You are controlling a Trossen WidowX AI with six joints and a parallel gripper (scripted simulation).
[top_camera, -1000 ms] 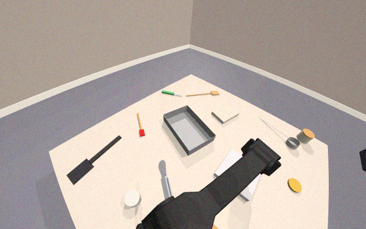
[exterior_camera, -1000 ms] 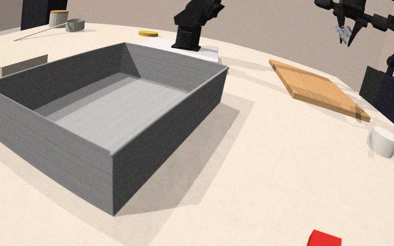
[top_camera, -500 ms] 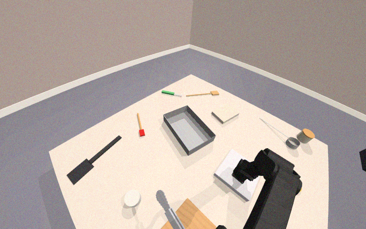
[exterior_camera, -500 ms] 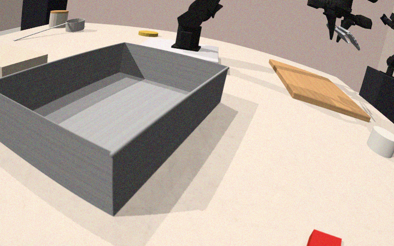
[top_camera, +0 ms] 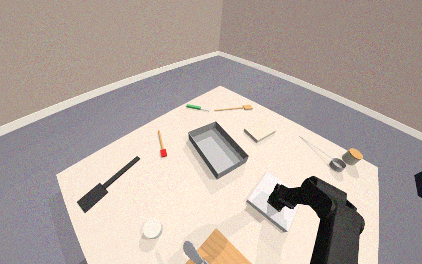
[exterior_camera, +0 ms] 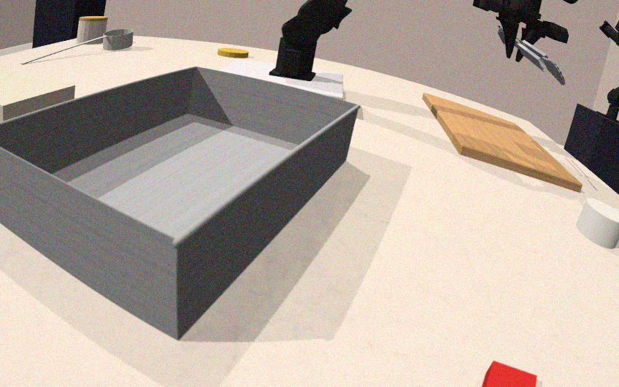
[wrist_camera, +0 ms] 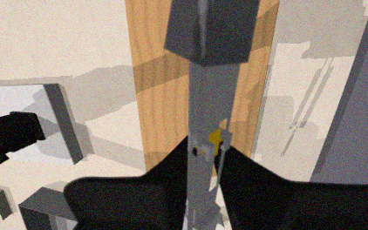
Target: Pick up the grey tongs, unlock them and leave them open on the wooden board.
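Now: gripper tip 2 cm past the yellow lock piece and 4 cm below it. From my gripper tip the other things lie so: white puck 35 cm ahead, 6 cm to the left, 14 cm below; then yellow disc 19 cm behind, 54 cm to the right, 15 cm below; then wooden board 15 cm below.
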